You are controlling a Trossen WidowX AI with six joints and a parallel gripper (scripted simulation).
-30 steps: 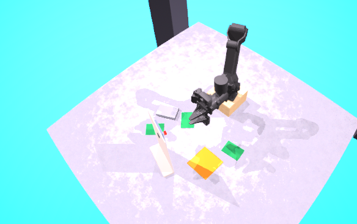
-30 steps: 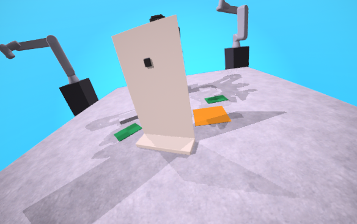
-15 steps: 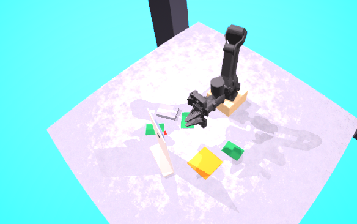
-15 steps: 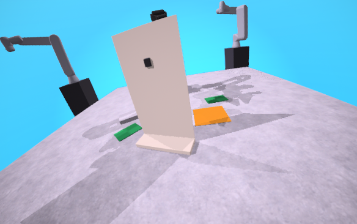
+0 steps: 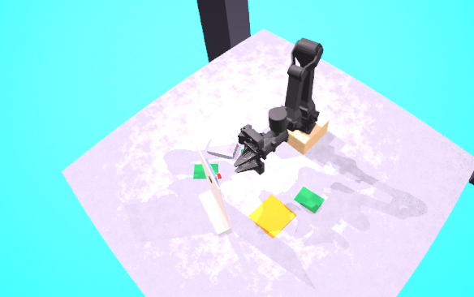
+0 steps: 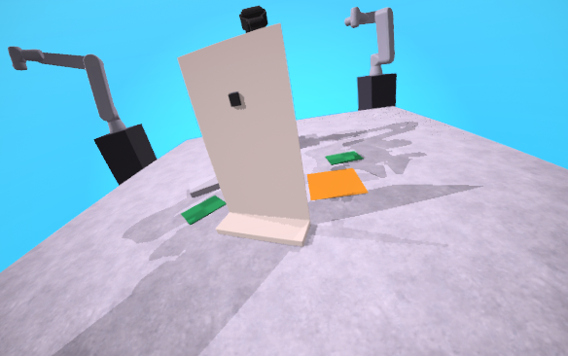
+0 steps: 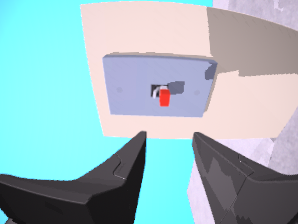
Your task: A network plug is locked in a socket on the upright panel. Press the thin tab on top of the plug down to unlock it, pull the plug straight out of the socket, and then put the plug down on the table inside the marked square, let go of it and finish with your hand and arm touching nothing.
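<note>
The network plug lies 6 cm ahead of my gripper tip and 3 cm to the right of it. The rest, counted from my gripper tip: upright panel 7 cm ahead, 4 cm to the right, 8 cm below; marked orange square 1 cm behind, 13 cm to the left, 22 cm below; flat grey block 15 cm behind, 19 cm to the right, 21 cm below.
</note>
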